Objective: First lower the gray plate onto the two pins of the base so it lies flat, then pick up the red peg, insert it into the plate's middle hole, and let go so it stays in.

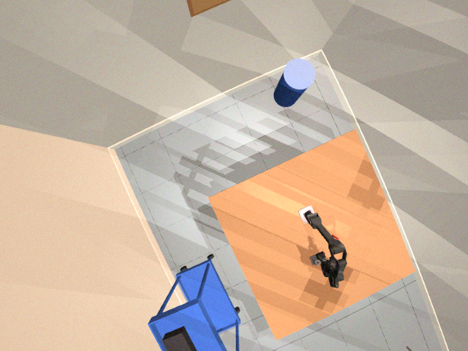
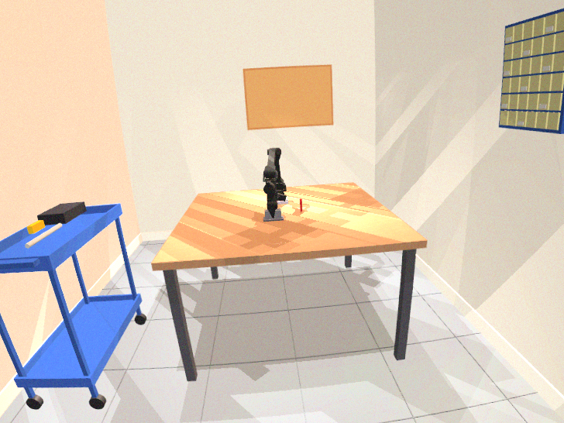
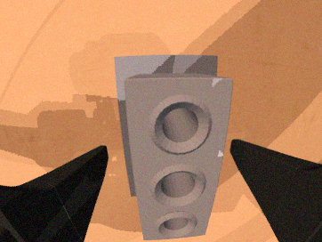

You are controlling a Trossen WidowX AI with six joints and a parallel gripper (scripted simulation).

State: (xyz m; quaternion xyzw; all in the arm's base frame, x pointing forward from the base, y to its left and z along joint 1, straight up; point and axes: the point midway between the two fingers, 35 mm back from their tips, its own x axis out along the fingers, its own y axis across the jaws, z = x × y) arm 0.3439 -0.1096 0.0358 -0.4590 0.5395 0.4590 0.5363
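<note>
The gray plate lies 20 mm above my gripper tip.
</note>
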